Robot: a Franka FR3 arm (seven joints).
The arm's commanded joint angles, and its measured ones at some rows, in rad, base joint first. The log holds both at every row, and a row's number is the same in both.
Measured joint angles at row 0:
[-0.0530, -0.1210, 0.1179, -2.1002, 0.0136, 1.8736, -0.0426]
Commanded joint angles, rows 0 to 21:
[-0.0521, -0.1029, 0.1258, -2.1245, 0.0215, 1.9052, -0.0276]
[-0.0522, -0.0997, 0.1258, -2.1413, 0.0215, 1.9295, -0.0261]
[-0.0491, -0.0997, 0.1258, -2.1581, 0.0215, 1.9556, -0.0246]
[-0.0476, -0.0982, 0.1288, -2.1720, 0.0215, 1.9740, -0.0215]
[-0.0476, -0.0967, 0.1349, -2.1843, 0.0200, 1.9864, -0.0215]
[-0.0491, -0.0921, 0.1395, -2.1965, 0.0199, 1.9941, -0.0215]
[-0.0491, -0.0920, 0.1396, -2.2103, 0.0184, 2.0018, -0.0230]
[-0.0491, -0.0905, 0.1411, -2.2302, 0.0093, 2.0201, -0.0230]
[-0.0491, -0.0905, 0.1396, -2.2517, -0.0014, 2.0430, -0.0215]
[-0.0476, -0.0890, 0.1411, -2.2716, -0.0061, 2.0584, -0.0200]
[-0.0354, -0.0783, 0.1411, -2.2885, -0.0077, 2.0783, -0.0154]
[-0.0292, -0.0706, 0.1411, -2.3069, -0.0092, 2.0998, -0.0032]
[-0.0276, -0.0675, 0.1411, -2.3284, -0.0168, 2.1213, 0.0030]
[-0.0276, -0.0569, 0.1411, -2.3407, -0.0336, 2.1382, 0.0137]
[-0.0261, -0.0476, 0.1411, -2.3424, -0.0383, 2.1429, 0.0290]
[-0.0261, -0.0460, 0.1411, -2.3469, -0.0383, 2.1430, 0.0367]
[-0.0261, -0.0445, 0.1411, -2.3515, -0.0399, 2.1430, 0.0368]
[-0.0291, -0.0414, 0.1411, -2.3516, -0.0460, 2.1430, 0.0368]
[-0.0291, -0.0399, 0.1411, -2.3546, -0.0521, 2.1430, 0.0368]
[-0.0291, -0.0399, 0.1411, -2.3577, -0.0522, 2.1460, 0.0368]
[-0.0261, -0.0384, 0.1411, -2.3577, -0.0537, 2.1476, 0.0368]
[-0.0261, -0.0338, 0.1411, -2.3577, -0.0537, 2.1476, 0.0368]
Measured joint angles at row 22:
[-0.0331, -0.0343, 0.1400, -2.3382, -0.0323, 2.1222, 0.0127]
